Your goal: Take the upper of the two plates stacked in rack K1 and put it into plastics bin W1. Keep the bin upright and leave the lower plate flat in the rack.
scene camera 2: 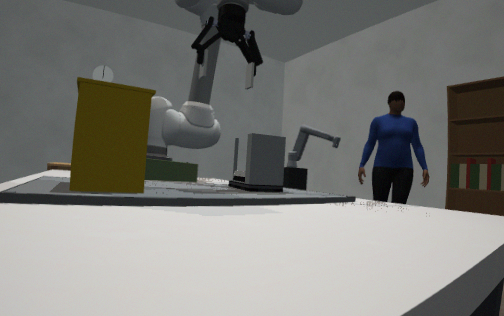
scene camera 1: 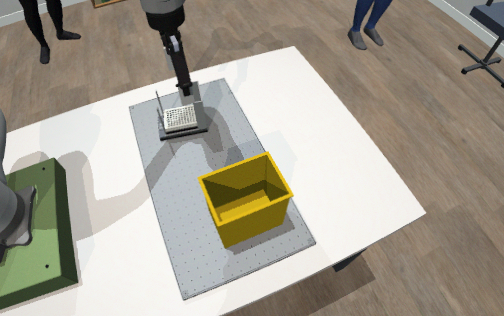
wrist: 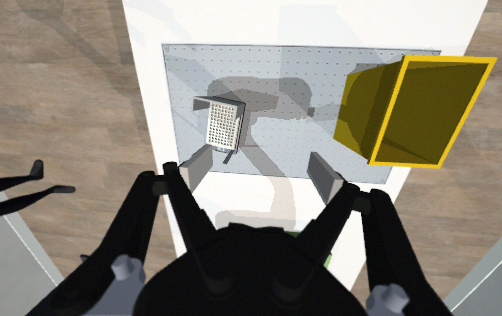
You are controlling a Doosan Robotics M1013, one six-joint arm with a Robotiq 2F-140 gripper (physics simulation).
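Places are measured from the arm's base along level axes (x left, y back, z up), in centimetres.
Pixels of known places: gripper, fingertip midpoint: [scene camera 2: 226, 82] [wrist: 259, 158]; arm's base at its link origin: [scene camera 2: 148, 159] [scene camera 1: 5, 221].
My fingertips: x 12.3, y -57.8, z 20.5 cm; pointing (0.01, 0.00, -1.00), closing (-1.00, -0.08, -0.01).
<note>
Ahead of a thing's pixels: the offset from my fingertips to its top centre. Level surfaces: height alone.
My gripper [scene camera 1: 187, 92] [scene camera 2: 225, 74] [wrist: 259, 158] is open and empty, pointing down. In scene camera 2 it hangs high above the board, with rack K1 @[dx +11.0, dy +2.3, dz -13.0 cm] [scene camera 1: 183, 134] [scene camera 2: 266, 161] [wrist: 201, 104] lower and a little to the right. The rack has upright grey guides and a dark base. A white plate with many wells, the upper plate @[dx +11.0, dy +1.3, dz -22.5 cm] [scene camera 1: 180, 118] [wrist: 222, 125], lies flat in it. The lower plate cannot be told apart beneath it. Yellow plastics bin W1 @[dx -26.6, dy -8.0, dz -9.3 cm] [scene camera 1: 256, 221] [scene camera 2: 112, 137] [wrist: 431, 111] stands upright; its visible inside holds no plate.
The rack and bin stand apart on a grey perforated board [scene camera 1: 170, 225] [scene camera 2: 200, 199] [wrist: 325, 65] on a white table @[dz -28.6 cm] [scene camera 1: 345, 165] [scene camera 2: 200, 260]. A green pedestal [scene camera 1: 45, 235] [scene camera 2: 172, 171] carries the arm's base. A person [scene camera 2: 395, 142], another small arm [scene camera 2: 300, 142] and a bookshelf stand beyond.
</note>
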